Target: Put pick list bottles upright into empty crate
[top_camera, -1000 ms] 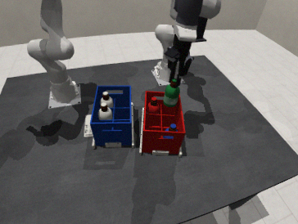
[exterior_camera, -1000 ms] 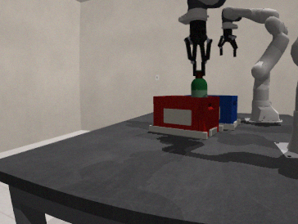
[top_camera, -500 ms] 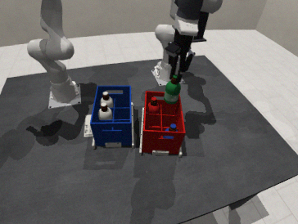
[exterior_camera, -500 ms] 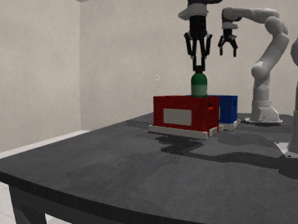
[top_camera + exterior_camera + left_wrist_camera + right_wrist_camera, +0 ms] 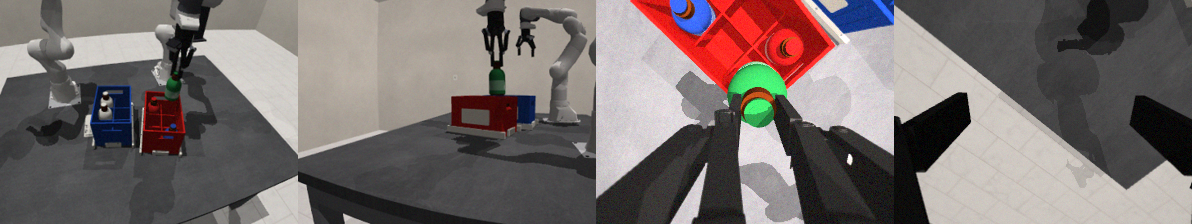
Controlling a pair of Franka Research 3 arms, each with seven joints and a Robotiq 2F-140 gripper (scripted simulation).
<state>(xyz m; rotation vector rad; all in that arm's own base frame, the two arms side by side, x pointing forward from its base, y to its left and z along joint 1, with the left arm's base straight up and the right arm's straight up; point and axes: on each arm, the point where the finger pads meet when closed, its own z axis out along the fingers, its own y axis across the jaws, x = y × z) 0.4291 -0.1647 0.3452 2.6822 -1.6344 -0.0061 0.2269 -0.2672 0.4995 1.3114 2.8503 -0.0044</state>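
My left gripper is now 80 mm above the green bottle. The rest, counted from my left hand: blue bottle 260 mm below, 160 mm ahead, 70 mm to the right; then red bottle 260 mm below, 80 mm to the right, 40 mm behind; then red crate 260 mm below, 80 mm to the right, 60 mm ahead.
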